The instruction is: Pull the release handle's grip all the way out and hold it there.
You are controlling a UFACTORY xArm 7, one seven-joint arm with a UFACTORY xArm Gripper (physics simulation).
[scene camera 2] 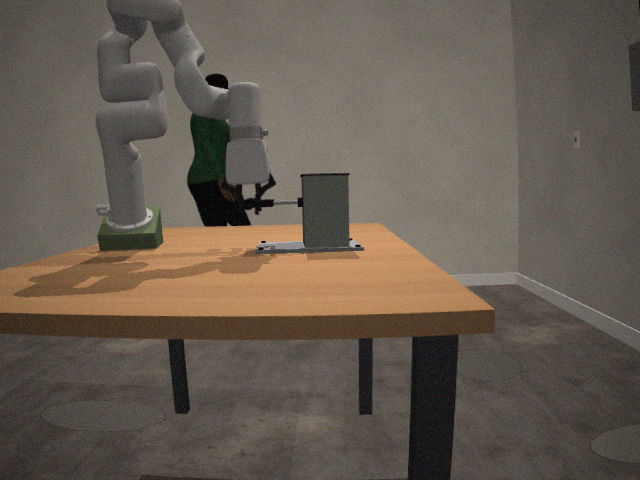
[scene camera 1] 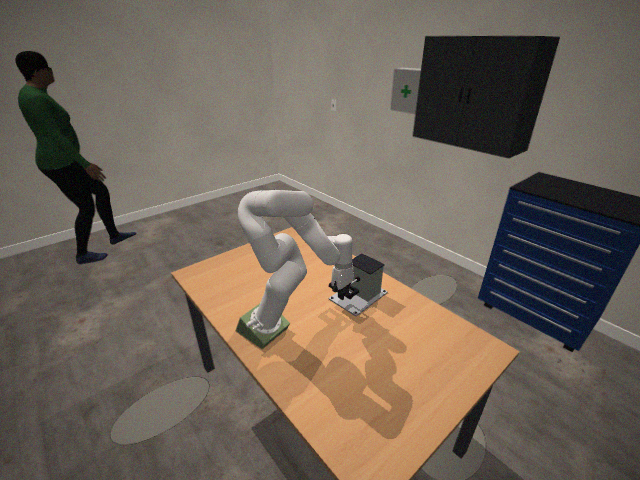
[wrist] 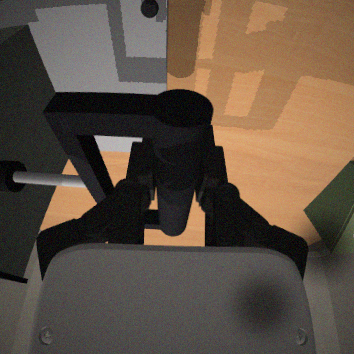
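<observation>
The release handle is a black frame whose thick round grip (wrist: 176, 212) stands upright between the fingers in the wrist view. A pale metal rod (scene camera 2: 286, 202) (wrist: 50, 179) joins the handle to a grey-green housing (scene camera 1: 374, 283) (scene camera 2: 325, 211) (wrist: 22, 120), and a length of it shows between them. My gripper (scene camera 1: 345, 290) (scene camera 2: 256, 204) (wrist: 176, 138) is shut on the grip, one finger on each side, with one finger passing inside the handle's frame. It holds the grip level with the rod, well above the base plate (scene camera 1: 355, 310) (scene camera 2: 279, 248) (wrist: 70, 65).
The housing stands on the base plate, bolted at its corners, on the wooden table (scene camera 1: 444, 372) (scene camera 2: 310, 291). The arm stands on a green block (scene camera 1: 264, 342) (scene camera 2: 129, 241) (wrist: 332, 210). A person (scene camera 1: 54, 129) (scene camera 2: 206, 149), a blue drawer cabinet (scene camera 1: 547, 268) and a black wall cabinet (scene camera 1: 480, 77) are beyond the table.
</observation>
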